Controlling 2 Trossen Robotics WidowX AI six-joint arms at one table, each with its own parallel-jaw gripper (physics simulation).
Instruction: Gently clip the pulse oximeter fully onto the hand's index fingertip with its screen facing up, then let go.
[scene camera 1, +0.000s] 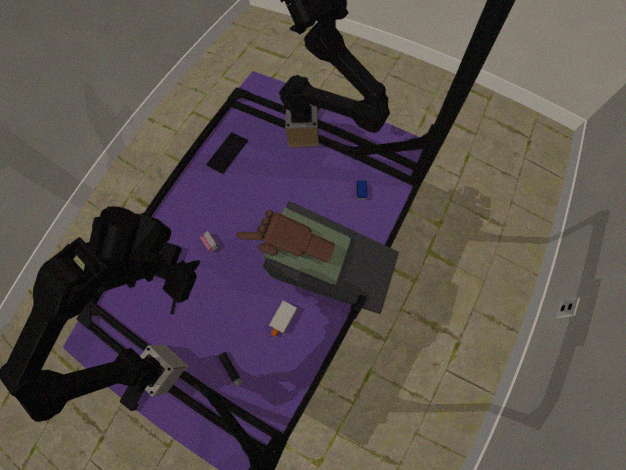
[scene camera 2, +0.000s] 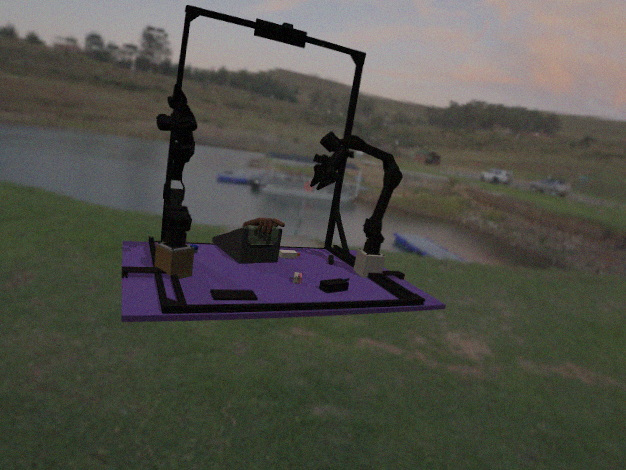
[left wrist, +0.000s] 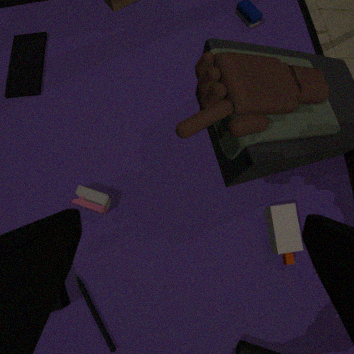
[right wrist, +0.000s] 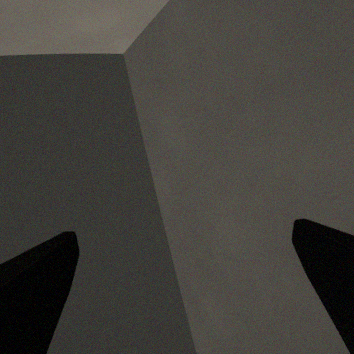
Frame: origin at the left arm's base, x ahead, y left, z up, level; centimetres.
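Seen in the pictures: left gripper, fingertip midpoint: (scene camera 1: 183, 250) (scene camera 2: 313, 188) (left wrist: 194, 223); right gripper, fingertip midpoint: (scene camera 2: 179, 90) (right wrist: 186, 236); left arm's base, origin of the base link: (scene camera 1: 150, 370) (scene camera 2: 371, 252); right arm's base, origin of the base link: (scene camera 1: 301, 114) (scene camera 2: 175, 245).
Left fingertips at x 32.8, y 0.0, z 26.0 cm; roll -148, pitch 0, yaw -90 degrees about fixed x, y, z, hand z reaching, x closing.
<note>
Pixels of each thing's middle, then the offset from my left fingertips to it.
- pink block, body centre: (left wrist: 91, 199) (scene camera 1: 209, 241) (scene camera 2: 297, 277) dy +14.0, dx +5.2, dz -34.9 cm
- dark wedge support, body centre: (left wrist: 294, 110) (scene camera 1: 333, 261) (scene camera 2: 245, 243) dy -21.0, dx +21.7, dz -32.2 cm
- white box with an orange tab, body centre: (left wrist: 283, 233) (scene camera 1: 281, 320) (scene camera 2: 289, 254) dy -18.7, dx +0.1, dz -35.1 cm
- black slab, body centre: (left wrist: 25, 63) (scene camera 2: 233, 294) (scene camera 1: 227, 152) dy +31.2, dx +32.9, dz -36.1 cm
- dark cylinder, body centre: (scene camera 1: 230, 369) dy -15.4, dx -20.0, dz -35.2 cm
- pen, body centre: (left wrist: 93, 311) dy +12.8, dx -13.2, dz -36.0 cm
- black case, body centre: (scene camera 1: 167, 261) (scene camera 2: 334, 285) dy +21.2, dx -7.9, dz -34.8 cm
A small white and pink block (scene camera 1: 208, 241) (scene camera 2: 297, 277) (left wrist: 92, 199) lies on the purple mat; a blue and white one (scene camera 1: 362, 189) (left wrist: 249, 12) lies at the far side. Which is the oximeter is hard to tell; no screen is readable. The brown hand (scene camera 1: 285, 233) (scene camera 2: 263, 223) (left wrist: 260, 82) rests on a sloped support, its bare index finger (scene camera 1: 247, 235) (left wrist: 205, 119) extended past the edge. My left gripper (scene camera 1: 188, 280) (scene camera 2: 315, 186) (left wrist: 194, 223) is open and empty, pointing down high above the mat. My right gripper (right wrist: 186, 236) is open and empty, facing the walls.
The dark wedge support (scene camera 1: 371, 268) (left wrist: 295, 155) stands under the hand. A white box with an orange tab (scene camera 1: 283, 317) (left wrist: 286, 228), a black slab (scene camera 1: 227, 152) (left wrist: 26, 65), a dark cylinder (scene camera 1: 230, 368), a pen (left wrist: 95, 312) and a black case (scene camera 2: 333, 285) lie around.
</note>
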